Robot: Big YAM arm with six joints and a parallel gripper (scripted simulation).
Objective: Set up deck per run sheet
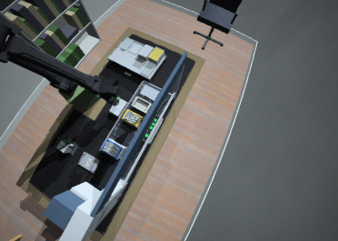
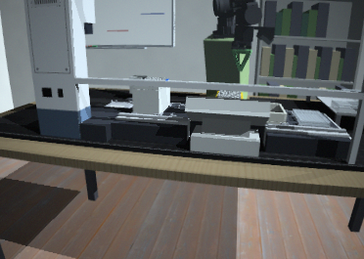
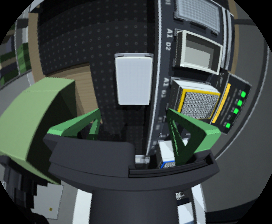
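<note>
The sealed block is 150 mm below my hand. From my hand the other things lie so: reservoir (170 mm ahead, 70 mm to the left, 120 mm below); blue tip rack (120 mm ahead, 300 mm to the right, 60 mm below); yellow tip rack (150 mm ahead, 50 mm to the right, 90 mm below).
</note>
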